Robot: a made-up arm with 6 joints.
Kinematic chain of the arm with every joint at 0, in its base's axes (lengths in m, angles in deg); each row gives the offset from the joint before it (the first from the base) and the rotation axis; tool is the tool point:
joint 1: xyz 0 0 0.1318 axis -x
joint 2: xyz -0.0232 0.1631 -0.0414 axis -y
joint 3: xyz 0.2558 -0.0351 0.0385 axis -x
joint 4: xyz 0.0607 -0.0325 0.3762 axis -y
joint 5: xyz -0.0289 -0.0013 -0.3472 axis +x
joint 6: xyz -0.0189 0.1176 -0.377 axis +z
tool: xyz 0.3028 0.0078 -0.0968
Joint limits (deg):
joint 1: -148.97..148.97
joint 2: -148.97..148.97
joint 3: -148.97..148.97
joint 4: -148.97..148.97
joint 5: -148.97..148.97
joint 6: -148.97..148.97
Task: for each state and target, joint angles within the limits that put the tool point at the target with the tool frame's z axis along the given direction. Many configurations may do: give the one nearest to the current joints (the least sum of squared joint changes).
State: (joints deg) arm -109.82 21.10 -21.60 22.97 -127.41 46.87
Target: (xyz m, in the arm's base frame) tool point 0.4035 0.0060 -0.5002 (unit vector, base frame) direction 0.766 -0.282 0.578
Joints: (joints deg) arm -112.36 15.76 -24.29 60.82 -148.97 59.43
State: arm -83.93 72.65 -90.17 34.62 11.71 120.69
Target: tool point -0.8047 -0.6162 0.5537 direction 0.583 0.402 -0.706
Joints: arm -47.49 113.37 -114.59 71.15 5.98 92.95
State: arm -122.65 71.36 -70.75 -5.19 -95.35 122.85
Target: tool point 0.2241 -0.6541 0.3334 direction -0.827 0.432 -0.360
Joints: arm -148.97 81.82 -118.30 18.93 -84.21 148.34
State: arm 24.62 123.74 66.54 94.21 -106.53 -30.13
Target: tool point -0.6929 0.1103 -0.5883 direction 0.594 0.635 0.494
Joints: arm 71.56 147.59 104.17 104.68 -84.37 -73.58
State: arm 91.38 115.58 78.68 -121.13 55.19 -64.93
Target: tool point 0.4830 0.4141 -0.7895 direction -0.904 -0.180 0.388
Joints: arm 65.36 118.21 112.20 -148.60 35.22 -57.60
